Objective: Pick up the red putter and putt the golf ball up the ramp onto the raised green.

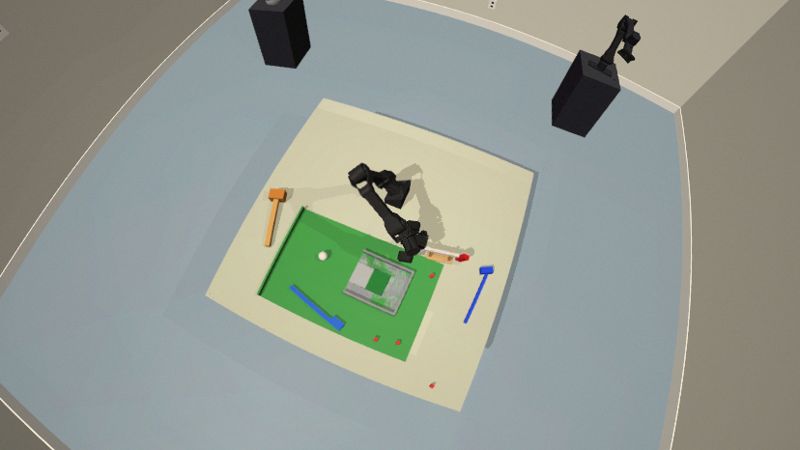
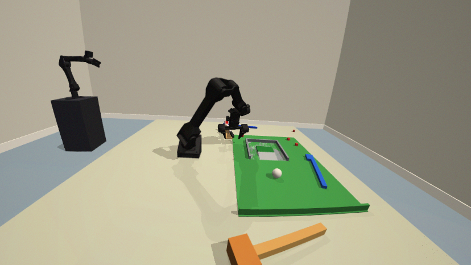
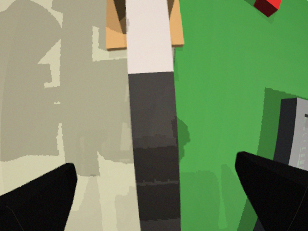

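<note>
Right now the red putter is 1 cm behind my gripper tip, 11 cm to the left of it and 3 cm above it. Round my gripper tip: green mat: 22 cm ahead, 23 cm to the right, 3 cm below; then wooden stand: 1 cm behind, 13 cm to the left; then blue mallet: 12 cm ahead, 34 cm to the left, 2 cm below.
</note>
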